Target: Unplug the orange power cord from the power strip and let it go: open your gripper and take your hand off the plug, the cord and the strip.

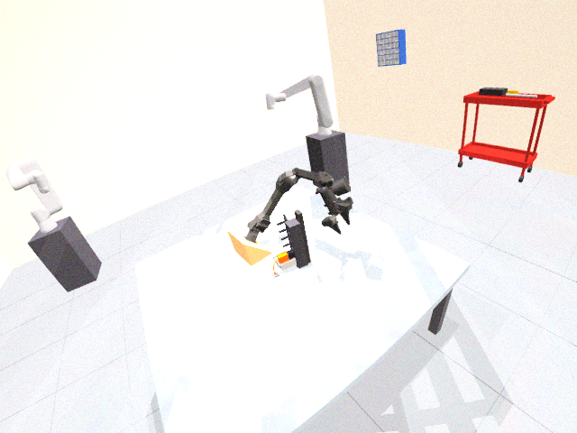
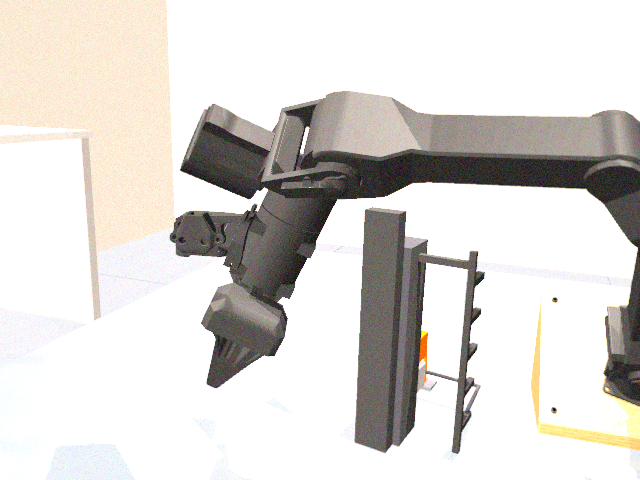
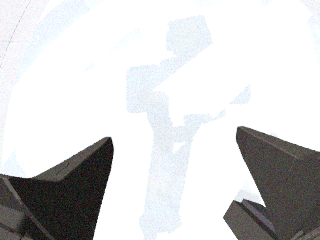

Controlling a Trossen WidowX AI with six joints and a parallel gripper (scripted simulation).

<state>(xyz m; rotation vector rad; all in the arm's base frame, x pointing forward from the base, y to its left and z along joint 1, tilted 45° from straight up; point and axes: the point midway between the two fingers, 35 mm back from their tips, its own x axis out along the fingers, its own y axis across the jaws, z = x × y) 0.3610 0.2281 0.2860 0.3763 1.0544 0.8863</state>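
My gripper tip is 270 mm to the left of the orange plug, 100 mm past it and 70 mm above it. From my gripper tip the other things lie so: grey block 350 mm to the right, 150 mm below, 100 mm behind.
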